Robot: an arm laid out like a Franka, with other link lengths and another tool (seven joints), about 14 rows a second.
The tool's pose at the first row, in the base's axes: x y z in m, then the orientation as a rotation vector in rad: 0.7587 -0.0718 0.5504 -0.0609 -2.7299 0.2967
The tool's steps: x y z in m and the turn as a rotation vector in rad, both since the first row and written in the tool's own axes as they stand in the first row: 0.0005 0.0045 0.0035 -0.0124 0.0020 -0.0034; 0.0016 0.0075 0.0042 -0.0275 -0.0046 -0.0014; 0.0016 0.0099 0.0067 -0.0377 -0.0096 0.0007; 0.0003 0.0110 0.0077 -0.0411 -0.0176 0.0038; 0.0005 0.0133 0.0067 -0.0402 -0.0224 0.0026
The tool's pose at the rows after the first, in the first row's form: 0.7569 -0.0681 0.5465 -0.0599 -2.7297 0.2786; 0.7556 -0.0652 0.5456 -0.0659 -2.7387 0.2592; 0.7546 -0.0633 0.5428 -0.0710 -2.7452 0.2464; 0.7555 -0.0626 0.5412 -0.0751 -2.7538 0.2433; 0.7557 -0.0601 0.5417 -0.0726 -2.7584 0.2447
